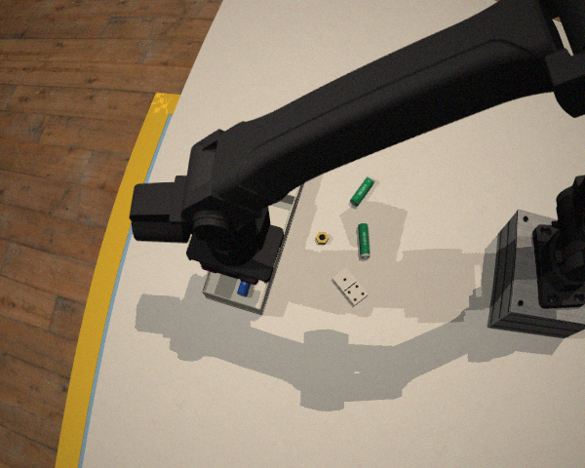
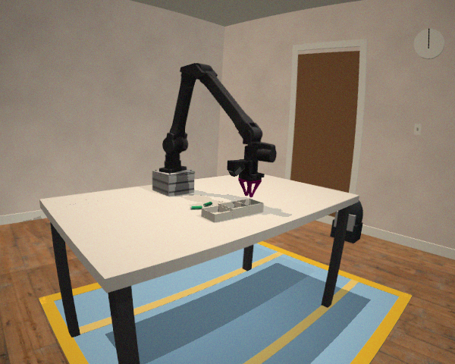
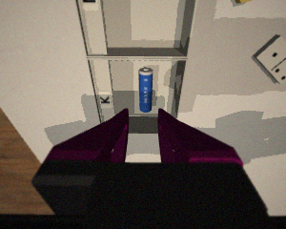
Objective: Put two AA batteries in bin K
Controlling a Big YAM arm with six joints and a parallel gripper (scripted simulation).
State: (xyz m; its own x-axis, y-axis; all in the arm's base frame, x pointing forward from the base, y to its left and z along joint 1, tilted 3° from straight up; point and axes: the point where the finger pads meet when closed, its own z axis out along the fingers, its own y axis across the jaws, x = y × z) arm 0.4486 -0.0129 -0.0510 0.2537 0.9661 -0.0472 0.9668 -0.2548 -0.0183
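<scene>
Now: the blue AA battery 6 cm below my hand. From my hand the other things lie so: brass hex nut 10 cm behind, 6 cm to the right, 7 cm below; then white domino 15 cm behind, 1 cm to the left, 6 cm below; then bin 2 cm behind, 8 cm to the right, 5 cm below.
</scene>
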